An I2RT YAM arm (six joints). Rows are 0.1 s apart.
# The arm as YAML. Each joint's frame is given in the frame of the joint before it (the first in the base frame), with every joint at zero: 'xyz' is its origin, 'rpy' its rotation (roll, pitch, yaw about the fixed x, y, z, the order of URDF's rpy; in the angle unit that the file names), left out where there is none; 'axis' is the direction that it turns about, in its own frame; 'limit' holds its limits. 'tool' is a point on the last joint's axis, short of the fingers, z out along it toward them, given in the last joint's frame.
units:
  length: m
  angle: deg
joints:
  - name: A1
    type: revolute
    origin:
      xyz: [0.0, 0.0, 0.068]
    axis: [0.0, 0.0, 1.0]
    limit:
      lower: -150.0
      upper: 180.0
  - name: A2
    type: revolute
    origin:
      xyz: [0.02, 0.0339, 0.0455]
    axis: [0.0, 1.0, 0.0]
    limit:
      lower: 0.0
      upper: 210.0
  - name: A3
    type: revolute
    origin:
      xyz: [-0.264, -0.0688, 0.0]
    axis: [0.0, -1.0, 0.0]
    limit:
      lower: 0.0
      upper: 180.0
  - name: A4
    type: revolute
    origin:
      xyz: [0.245, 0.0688, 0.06]
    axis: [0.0, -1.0, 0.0]
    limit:
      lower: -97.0
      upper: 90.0
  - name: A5
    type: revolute
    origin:
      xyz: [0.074, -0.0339, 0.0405]
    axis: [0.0, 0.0, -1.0]
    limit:
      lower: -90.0
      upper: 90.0
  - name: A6
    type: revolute
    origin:
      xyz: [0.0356, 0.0, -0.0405]
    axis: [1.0, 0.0, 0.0]
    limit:
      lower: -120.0
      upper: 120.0
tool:
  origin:
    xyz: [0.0, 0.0, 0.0]
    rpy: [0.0, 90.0, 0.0]
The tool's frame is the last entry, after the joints.
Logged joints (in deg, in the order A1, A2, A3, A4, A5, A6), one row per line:
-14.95, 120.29, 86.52, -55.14, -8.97, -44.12
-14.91, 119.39, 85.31, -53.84, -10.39, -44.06
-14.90, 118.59, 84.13, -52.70, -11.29, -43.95
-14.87, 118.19, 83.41, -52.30, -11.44, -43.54
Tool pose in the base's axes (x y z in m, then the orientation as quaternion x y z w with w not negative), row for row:
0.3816, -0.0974, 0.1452, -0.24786, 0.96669, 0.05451, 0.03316
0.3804, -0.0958, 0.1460, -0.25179, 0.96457, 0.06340, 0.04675
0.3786, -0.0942, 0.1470, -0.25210, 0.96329, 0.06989, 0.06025
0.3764, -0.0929, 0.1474, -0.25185, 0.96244, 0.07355, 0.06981
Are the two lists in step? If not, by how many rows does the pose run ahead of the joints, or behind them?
The pose runs 1 row behind the joints: the pose in row i belongs to the joints in row i - 1.
